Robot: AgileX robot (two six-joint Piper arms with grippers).
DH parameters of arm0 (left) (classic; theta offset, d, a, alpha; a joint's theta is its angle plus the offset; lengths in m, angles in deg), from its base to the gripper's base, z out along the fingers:
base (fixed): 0 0 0 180
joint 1: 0 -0.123 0 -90
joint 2: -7.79 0 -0.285 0
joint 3: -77.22 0 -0.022 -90
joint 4: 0 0.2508 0 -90
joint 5: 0 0 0.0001 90
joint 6: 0 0.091 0 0
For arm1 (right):
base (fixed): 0 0 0 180
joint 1: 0 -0.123 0 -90
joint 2: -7.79 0 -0.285 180
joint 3: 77.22 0 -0.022 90
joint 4: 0 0.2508 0 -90
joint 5: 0 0 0.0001 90
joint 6: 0 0.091 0 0
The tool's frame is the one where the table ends.
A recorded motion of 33 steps. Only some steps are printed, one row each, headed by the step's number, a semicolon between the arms.
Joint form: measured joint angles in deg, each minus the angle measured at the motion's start. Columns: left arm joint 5, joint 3, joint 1, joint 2, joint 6, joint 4; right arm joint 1, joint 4, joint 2, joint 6, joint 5, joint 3.
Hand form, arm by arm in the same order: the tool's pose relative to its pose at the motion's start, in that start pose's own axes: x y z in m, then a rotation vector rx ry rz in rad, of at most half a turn. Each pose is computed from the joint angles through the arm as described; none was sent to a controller.
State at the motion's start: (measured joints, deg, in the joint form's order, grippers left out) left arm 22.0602 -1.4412 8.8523 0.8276 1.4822 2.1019; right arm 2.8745 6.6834 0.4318 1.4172 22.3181 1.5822
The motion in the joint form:
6: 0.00 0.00 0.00 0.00 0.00 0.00; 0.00 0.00 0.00 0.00 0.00 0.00
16: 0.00 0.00 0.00 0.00 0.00 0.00; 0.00 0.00 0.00 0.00 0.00 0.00
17: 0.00 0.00 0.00 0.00 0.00 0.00; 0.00 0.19 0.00 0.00 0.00 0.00
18: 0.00 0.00 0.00 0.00 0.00 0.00; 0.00 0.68 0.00 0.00 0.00 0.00
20: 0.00 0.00 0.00 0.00 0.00 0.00; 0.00 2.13 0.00 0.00 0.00 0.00
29: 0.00 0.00 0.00 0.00 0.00 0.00; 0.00 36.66 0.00 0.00 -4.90 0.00
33: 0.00 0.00 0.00 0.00 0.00 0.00; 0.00 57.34 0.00 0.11 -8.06 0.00
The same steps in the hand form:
6: 0.0000 0.0000 0.0000 0.0000 0.0000 0.0000; 0.0000 0.0000 0.0000 0.0000 0.0000 0.0000
16: 0.0000 0.0000 0.0000 0.0000 0.0000 0.0000; 0.0000 0.0000 0.0000 0.0000 0.0000 0.0000
17: 0.0000 0.0000 0.0000 0.0000 0.0000 0.0000; 0.0000 0.0001 0.0000 -0.0013 0.0000 0.0031
18: 0.0000 0.0000 0.0000 0.0000 0.0000 0.0000; 0.0000 0.0004 0.0000 -0.0045 0.0001 0.0110
20: 0.0000 0.0000 0.0000 0.0000 0.0000 0.0000; 0.0000 0.0013 0.0000 -0.0141 0.0003 0.0344
29: 0.0000 0.0000 0.0000 0.0000 0.0000 0.0000; -0.0124 0.0166 -0.0024 -0.2195 -0.0772 0.6019
33: 0.0000 0.0000 0.0000 0.0000 0.0000 0.0000; -0.0219 0.0195 -0.0048 -0.3175 -0.1206 0.9529

